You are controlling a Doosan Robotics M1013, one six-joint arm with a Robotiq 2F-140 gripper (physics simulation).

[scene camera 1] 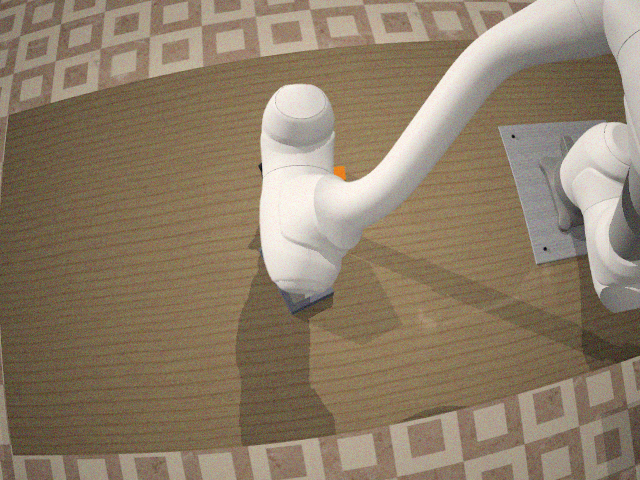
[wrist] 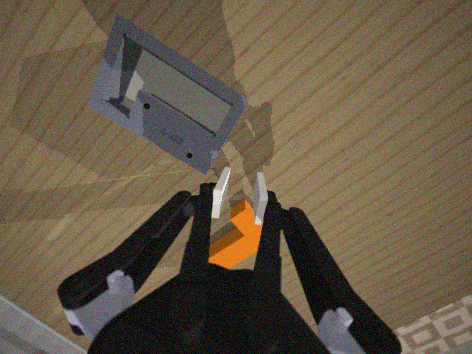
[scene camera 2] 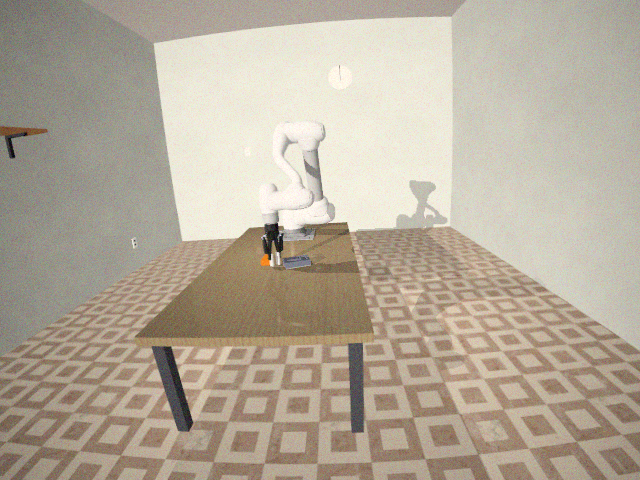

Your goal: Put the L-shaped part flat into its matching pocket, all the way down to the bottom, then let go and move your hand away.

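Seen in the pictures: gripper, fingertip midpoint: (wrist: 242, 180) (scene camera 2: 275, 265); arm's base, link origin: (scene camera 1: 578, 190) (wrist: 2, 350) (scene camera 2: 294, 234).
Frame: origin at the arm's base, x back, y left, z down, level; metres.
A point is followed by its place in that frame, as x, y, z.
The orange L-shaped part (scene camera 1: 339, 173) {-0.559, -0.111, -0.026} (scene camera 2: 265, 260) {-0.656, -0.106, -0.024} (wrist: 242, 245) {-0.622, -0.111, -0.026} lies on the wooden table beside the tray; the arm covers some of it in scene camera 1. The blue-grey tray (scene camera 2: 297, 264) {-0.723, 0.080, -0.014} (wrist: 167, 131) {-0.659, 0.051, -0.032} holds the L-shaped pocket (wrist: 182, 90) {-0.696, 0.078, -0.001}, which is empty. In scene camera 1 a corner of the tray (scene camera 1: 295, 308) {-0.693, 0.145, -0.032} shows below the arm. My gripper (scene camera 2: 275, 261) {-0.676, -0.049, 0.000} (wrist: 242, 180) {-0.676, -0.049, 0.000} points down over the part, its pale fingers partly closed with a gap between them and nothing held. In the wrist view the right finger and black linkage overlap the part. Whether a finger touches it is unclear.
The wooden table (scene camera 1: 129, 258) {-1.022, -0.021, 0.005} (scene camera 2: 289, 299) {-1.102, 0.073, 0.005} (wrist: 350, 100) {-0.834, -0.059, 0.004} carries everything. The tray is close to the left finger in the wrist view. The robot's base plate (scene camera 1: 524, 191) {-0.152, -0.018, 0.000} (scene camera 2: 306, 237) {-0.119, 0.097, 0.000} is bolted farther back. The white arm (scene camera 1: 299, 206) {-0.669, 0.095, -0.428} hides much of the work area in scene camera 1.
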